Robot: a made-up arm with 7 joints.
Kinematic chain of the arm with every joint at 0, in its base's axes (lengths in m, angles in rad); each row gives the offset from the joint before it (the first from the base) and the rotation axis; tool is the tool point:
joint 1: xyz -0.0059 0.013 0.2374 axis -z
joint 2: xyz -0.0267 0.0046 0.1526 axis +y
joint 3: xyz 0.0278 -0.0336 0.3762 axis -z
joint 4: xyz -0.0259 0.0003 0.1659 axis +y
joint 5: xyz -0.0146 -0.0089 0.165 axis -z
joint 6: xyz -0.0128 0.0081 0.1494 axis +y
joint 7: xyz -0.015 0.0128 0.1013 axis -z
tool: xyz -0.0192 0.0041 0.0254
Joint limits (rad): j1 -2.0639..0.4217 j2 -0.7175..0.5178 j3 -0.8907..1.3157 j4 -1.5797..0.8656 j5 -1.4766..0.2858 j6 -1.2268..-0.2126 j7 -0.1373..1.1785
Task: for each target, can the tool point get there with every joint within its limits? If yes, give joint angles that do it. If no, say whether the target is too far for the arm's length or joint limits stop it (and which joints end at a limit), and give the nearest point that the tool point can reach.
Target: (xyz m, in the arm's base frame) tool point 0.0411 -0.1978 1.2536
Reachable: yes | joints -0.8122 0.2132 -0.2077 -0.5662 -0.9996 -0.6236 0.4538
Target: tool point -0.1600 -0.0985 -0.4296
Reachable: no: joint limits stop it (at a limit: joint 2, joint 4) | nearest point -0.4498 -0.3082 0.4463 | short by 0.946 m
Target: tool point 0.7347 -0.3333 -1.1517
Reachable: no: too far | nearest point 0.4109 -0.4354 0.4488 | short by 1.636 m
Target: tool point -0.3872 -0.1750 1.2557
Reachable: yes | joints -0.0967 -0.5314 0.5057 0.6402 -0.7948 -0.4605 0.0151
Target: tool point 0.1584 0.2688 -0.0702
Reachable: no: joint limits stop it (at a limit: joint 1, joint 2, joint 4, joint 6) | nearest point -0.2955 0.4093 0.5437 | short by 0.776 m
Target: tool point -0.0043 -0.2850 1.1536
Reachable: yes | joints -0.9107 0.1941 -0.1689 -0.9005 -0.9958 -0.6377 0.2102
